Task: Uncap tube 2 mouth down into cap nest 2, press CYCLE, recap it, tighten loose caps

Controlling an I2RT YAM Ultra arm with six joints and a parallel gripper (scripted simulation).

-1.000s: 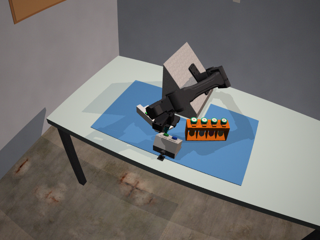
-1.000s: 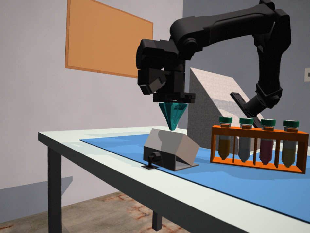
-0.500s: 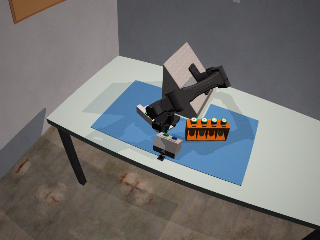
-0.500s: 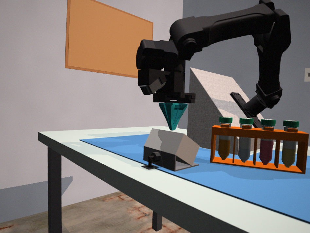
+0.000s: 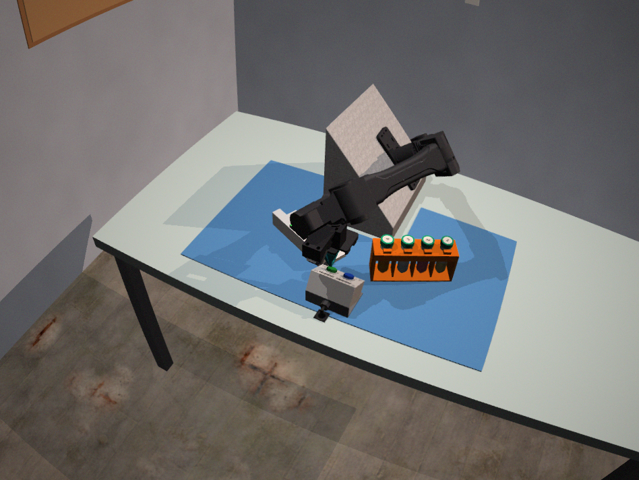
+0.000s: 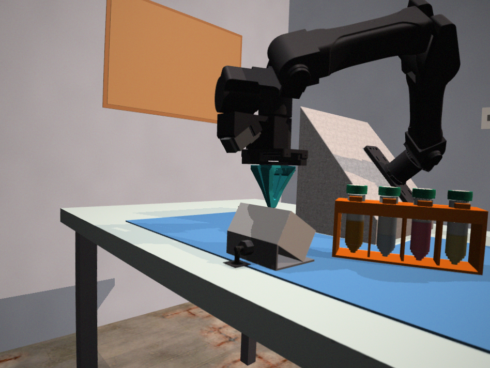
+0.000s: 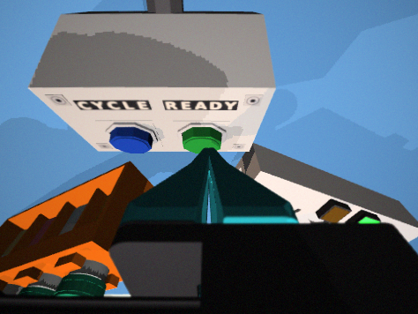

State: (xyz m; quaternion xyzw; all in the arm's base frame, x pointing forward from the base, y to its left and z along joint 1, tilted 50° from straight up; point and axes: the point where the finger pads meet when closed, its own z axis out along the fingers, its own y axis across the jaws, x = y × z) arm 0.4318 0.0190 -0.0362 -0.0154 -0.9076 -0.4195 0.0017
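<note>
My gripper is now 3 cm to the right of the key desk, 3 cm above it and 2 cm short of it. From my hand the other things lie so: cap 3: 15 cm to the left, 12 cm behind, 3 cm above; cap 4: 10 cm to the left, 10 cm behind, 3 cm above; cap 2: 20 cm to the left, 15 cm behind, 3 cm above.
</note>
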